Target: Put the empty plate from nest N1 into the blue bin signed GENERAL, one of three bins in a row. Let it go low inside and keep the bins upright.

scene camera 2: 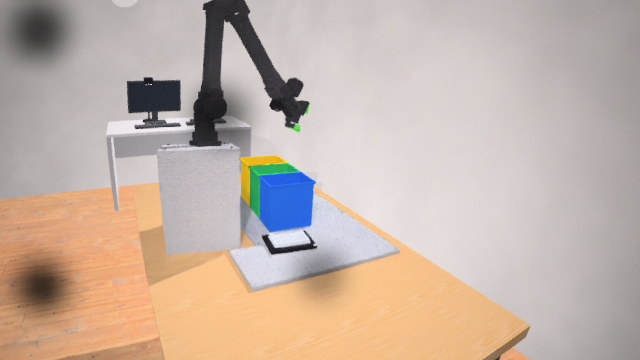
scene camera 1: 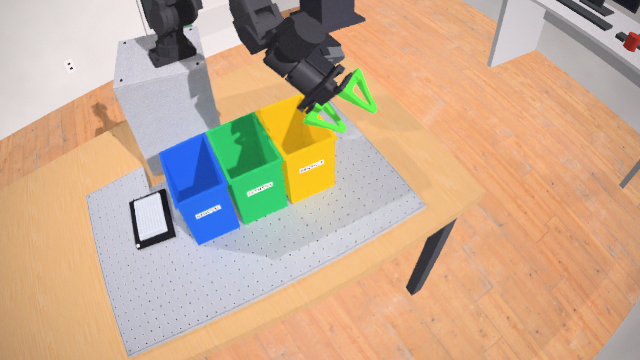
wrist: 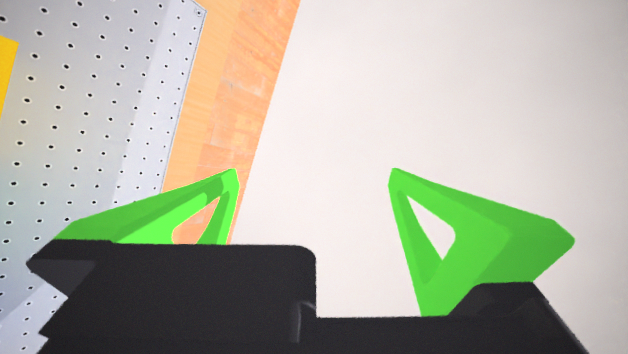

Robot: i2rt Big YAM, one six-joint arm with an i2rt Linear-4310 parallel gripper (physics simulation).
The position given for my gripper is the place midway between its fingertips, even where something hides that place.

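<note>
I can see my gripper (scene camera 1: 359, 121), and my gripper (wrist: 313, 176) is there too. There's a white plate (scene camera 1: 150, 218), and in the wrist view the plate is out of frame. There's also a blue bin (scene camera 1: 196, 182), and the blue bin (scene camera 2: 286, 199) again, but in the wrist view the blue bin is out of frame. I see a green bin (scene camera 1: 251, 164), and again the green bin (scene camera 2: 255, 171), and there's a yellow bin (scene camera 1: 308, 151) as well.
</note>
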